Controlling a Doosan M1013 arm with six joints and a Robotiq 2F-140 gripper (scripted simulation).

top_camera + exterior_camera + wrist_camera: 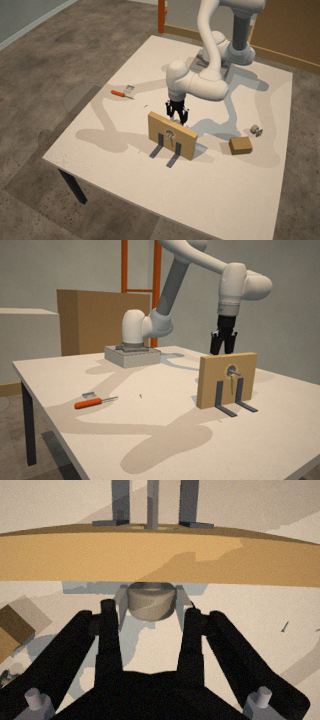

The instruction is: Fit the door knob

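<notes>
The door knob is 30 mm ahead of my hand and 30 mm below it. The rest, counted from my hand: tiny screw (140 mm behind, 340 mm to the right, 180 mm below); then wooden panel (60 mm ahead, 50 mm below); then latch socket (60 mm ahead, 30 mm below).
</notes>
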